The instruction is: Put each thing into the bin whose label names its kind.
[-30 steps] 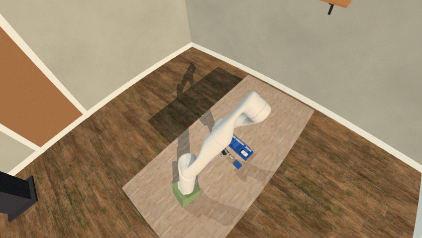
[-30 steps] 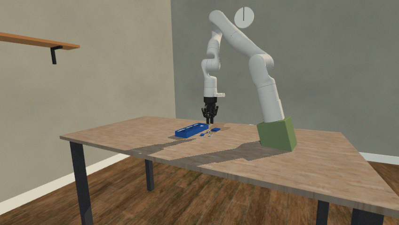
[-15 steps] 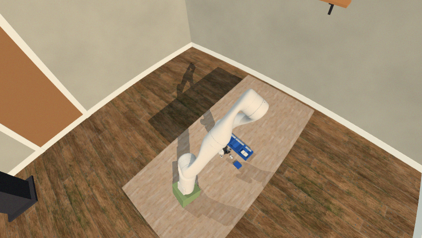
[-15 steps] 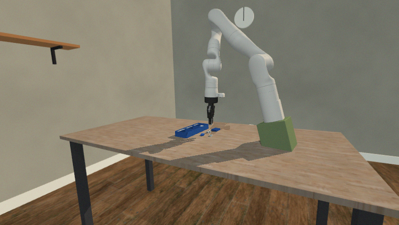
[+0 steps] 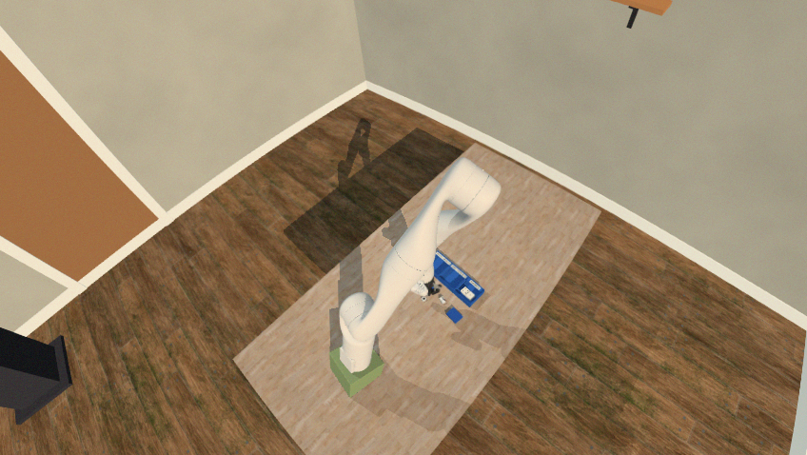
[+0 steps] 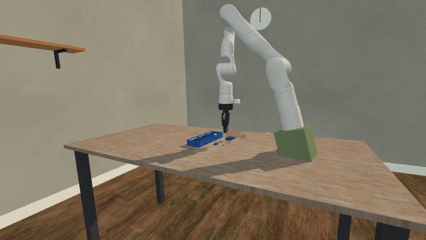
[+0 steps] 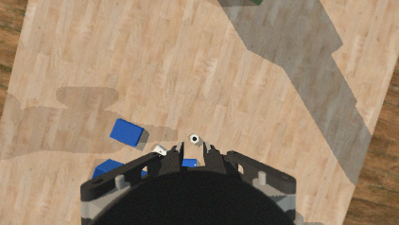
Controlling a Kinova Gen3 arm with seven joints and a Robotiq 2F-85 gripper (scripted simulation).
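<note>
My hand is 80 mm above the grey ring. Round my hand: flat blue block (40 mm ahead, 130 mm to the right, 80 mm below); white tile (130 mm ahead, 110 mm to the right, 80 mm below).
</note>
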